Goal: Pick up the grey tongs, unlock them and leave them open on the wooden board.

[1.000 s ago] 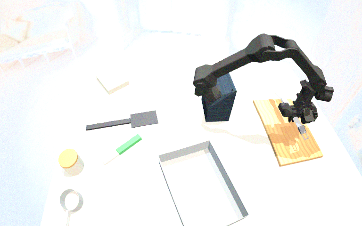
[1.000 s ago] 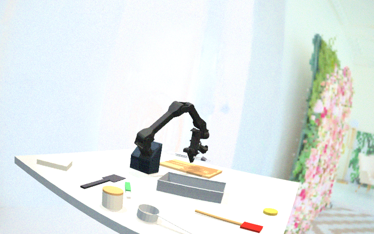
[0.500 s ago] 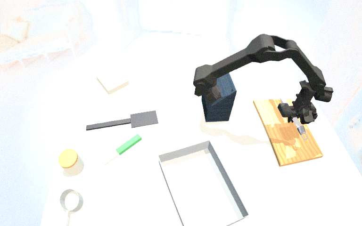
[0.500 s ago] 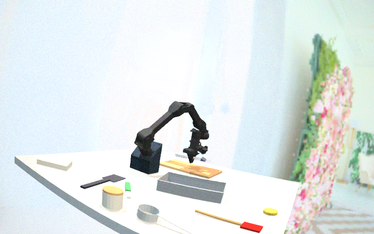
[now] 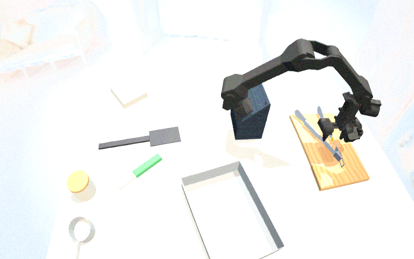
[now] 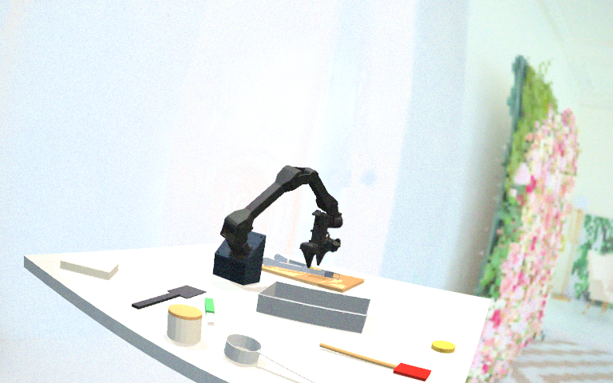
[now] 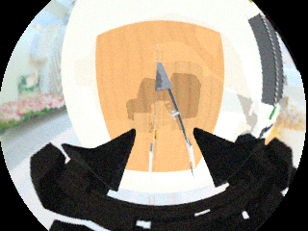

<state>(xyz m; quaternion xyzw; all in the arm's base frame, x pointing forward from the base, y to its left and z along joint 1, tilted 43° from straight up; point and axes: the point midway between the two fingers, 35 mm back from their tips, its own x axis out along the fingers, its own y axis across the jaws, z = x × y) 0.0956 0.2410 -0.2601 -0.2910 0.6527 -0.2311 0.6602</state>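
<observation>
Now: the wooden board 4 cm below my gripper tip. Round my gripper tip: dark spatula: 72 cm to the right, 4 cm below, 4 cm behind; grey roasting tin: 42 cm to the right, 26 cm ahead, 2 cm below; yellow disc: 67 cm ahead, 42 cm to the right, 3 cm below.
</observation>
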